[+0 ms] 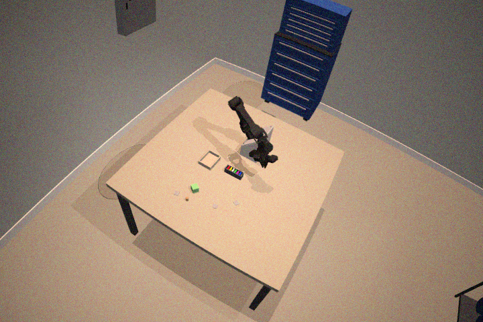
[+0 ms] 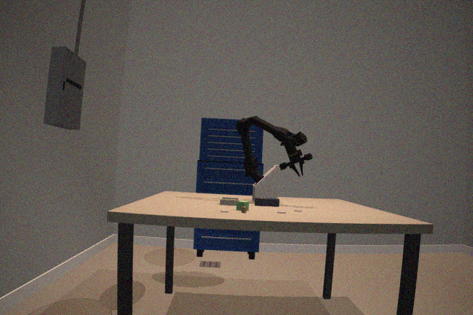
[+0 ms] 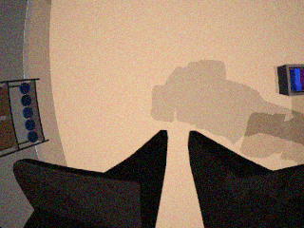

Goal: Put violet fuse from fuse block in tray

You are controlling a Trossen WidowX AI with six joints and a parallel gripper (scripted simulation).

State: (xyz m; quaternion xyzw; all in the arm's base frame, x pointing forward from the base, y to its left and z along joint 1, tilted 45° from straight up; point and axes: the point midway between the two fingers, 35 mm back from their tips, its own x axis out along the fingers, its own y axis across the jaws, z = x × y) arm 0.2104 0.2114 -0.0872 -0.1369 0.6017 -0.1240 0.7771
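Right now the violet fuse is 15 cm to the right of my gripper tip, 14 cm below it and 4 cm ahead of it. Also, from my gripper tip: green fuse 17 cm to the right, 14 cm below, 5 cm ahead; blue fuse 14 cm to the right, 14 cm below, 4 cm ahead; tray 38 cm to the right, 16 cm below, 7 cm ahead.
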